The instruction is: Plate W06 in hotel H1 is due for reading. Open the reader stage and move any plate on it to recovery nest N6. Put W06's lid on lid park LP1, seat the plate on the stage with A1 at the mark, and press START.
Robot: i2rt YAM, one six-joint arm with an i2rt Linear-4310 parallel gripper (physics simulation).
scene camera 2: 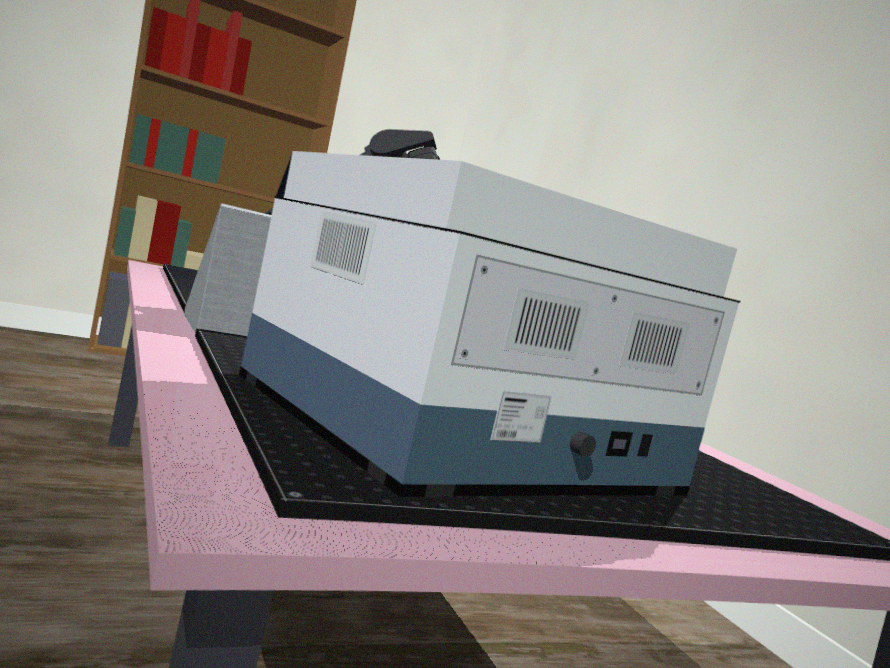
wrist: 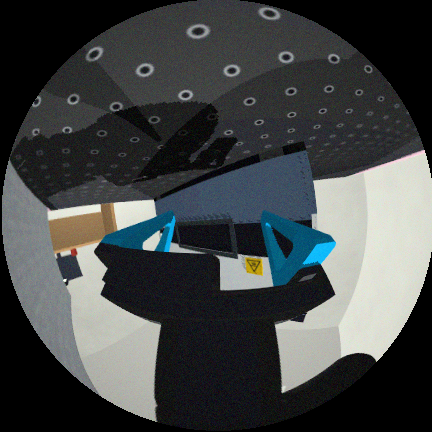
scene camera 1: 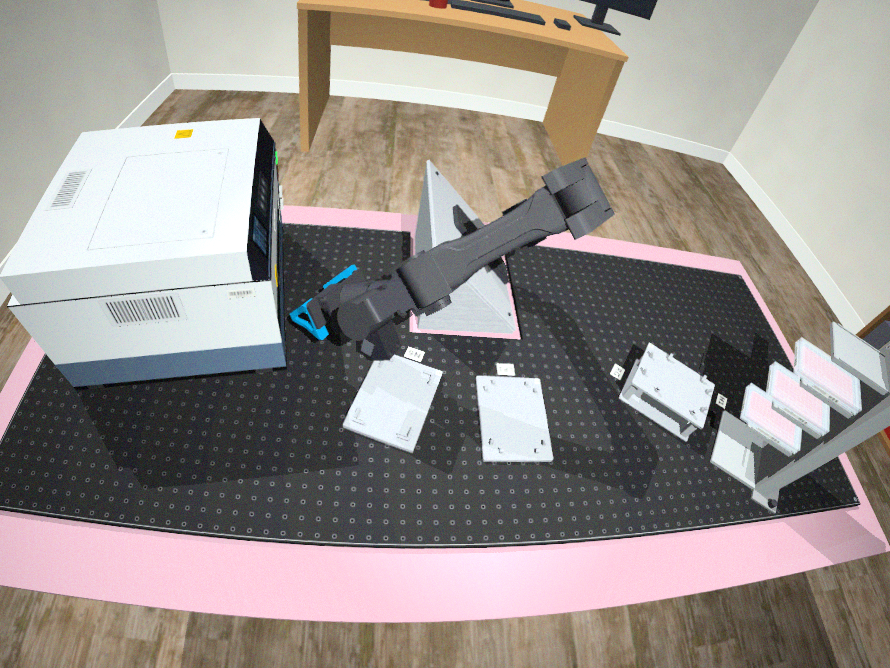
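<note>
The white and blue plate reader stands at the left. My gripper is open and empty, low in front of the reader's front face. A dark opening with a grey frame shows between the fingers in the wrist view; whether the stage is out or holds a plate cannot be told. Hotel H1 stands at the far right with pink plates; their names cannot be read. A white nest with corner brackets lies near my wrist.
A flat white plate with pegs lies right of the bracketed nest. A raised white stand stands beside the hotel. The grey wedge-shaped arm mount stands behind the arm. The black perforated board lies on the pink table.
</note>
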